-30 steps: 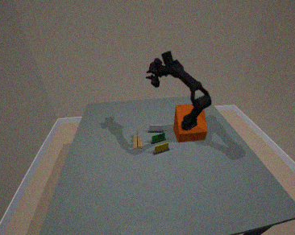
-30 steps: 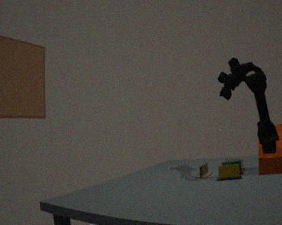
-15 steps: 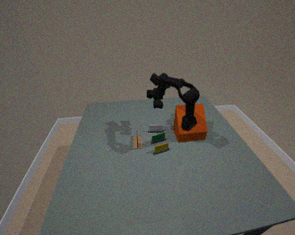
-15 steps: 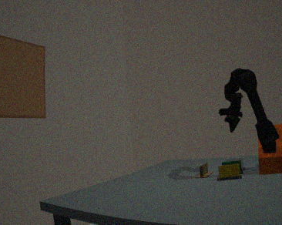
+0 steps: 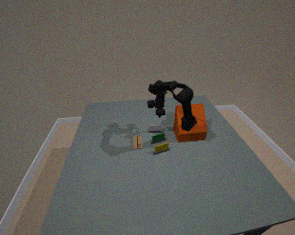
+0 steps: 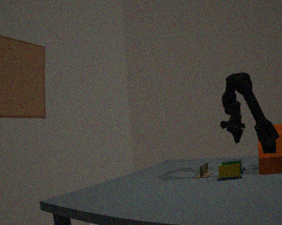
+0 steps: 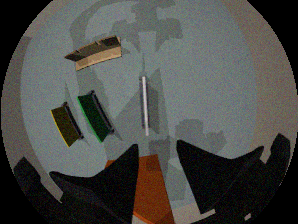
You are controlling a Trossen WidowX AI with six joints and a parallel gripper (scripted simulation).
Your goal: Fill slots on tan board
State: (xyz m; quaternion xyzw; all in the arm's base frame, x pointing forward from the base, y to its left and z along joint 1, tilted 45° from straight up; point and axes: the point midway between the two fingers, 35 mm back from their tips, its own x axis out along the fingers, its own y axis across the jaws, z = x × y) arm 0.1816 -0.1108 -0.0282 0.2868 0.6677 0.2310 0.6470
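Right now the grey board is 12 cm below my gripper tip and 2 cm ahead of it. Round my gripper tip: tan board (17 cm ahead, 13 cm below, 11 cm to the left); yellow board (22 cm to the left, 12 cm below, 1 cm ahead); green board (12 cm below, 11 cm to the left, 2 cm ahead).
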